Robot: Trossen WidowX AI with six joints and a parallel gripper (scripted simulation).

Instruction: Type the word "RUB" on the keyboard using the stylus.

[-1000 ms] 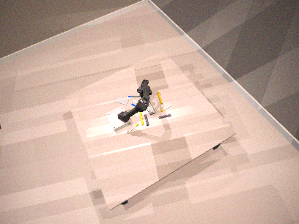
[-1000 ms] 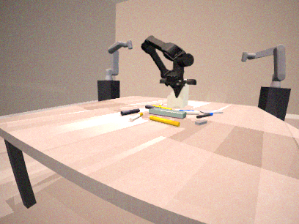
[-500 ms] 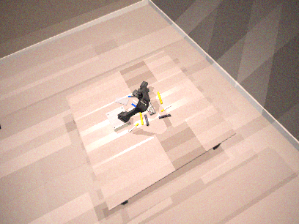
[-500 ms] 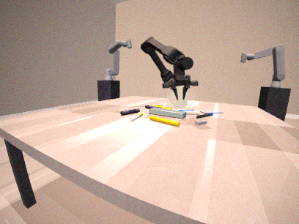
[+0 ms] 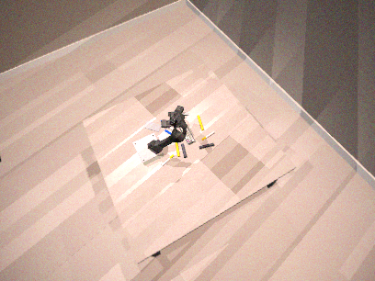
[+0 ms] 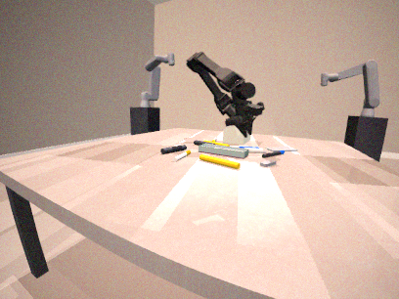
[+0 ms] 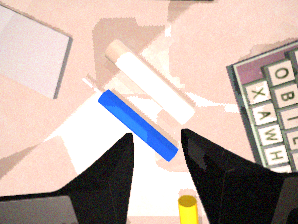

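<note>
The blue stylus lies 4 cm behind my gripper tip, 3 cm to the left of it and 6 cm below it. From my gripper tip the other things lie so: blue-tipped pen 13 cm to the left, 6 cm below; then grey block 18 cm ahead, 9 cm to the left, 6 cm below.
</note>
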